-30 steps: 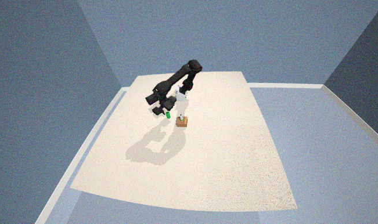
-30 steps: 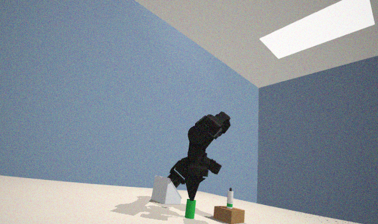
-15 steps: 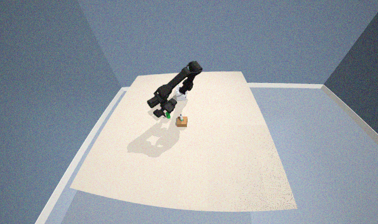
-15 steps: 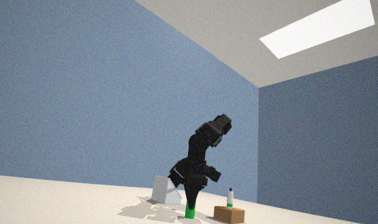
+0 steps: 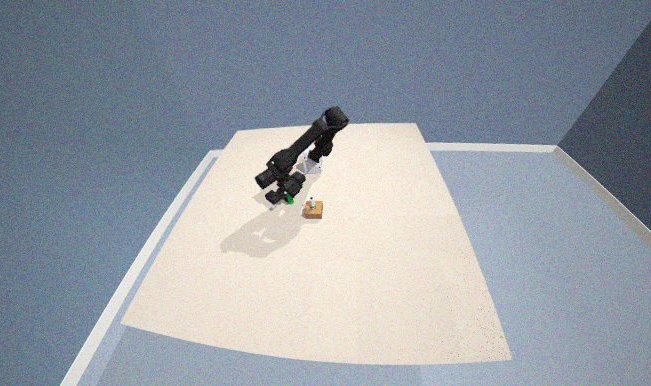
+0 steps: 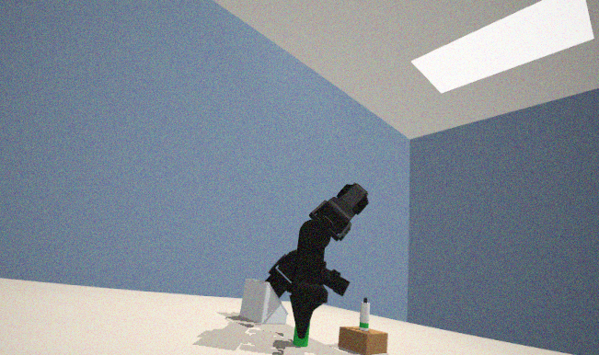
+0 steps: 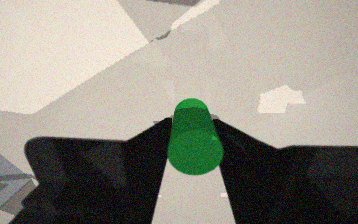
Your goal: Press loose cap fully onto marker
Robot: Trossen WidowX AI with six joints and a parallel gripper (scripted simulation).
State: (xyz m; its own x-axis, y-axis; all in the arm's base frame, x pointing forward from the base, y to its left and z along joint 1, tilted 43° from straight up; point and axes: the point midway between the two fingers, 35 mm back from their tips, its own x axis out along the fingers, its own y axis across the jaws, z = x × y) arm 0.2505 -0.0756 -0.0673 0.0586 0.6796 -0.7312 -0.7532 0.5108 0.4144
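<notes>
Right now my gripper tip is 11 cm to the right of the brown holder block and 7 cm short of it. Round my gripper tip: green cap 1 cm above.
</notes>
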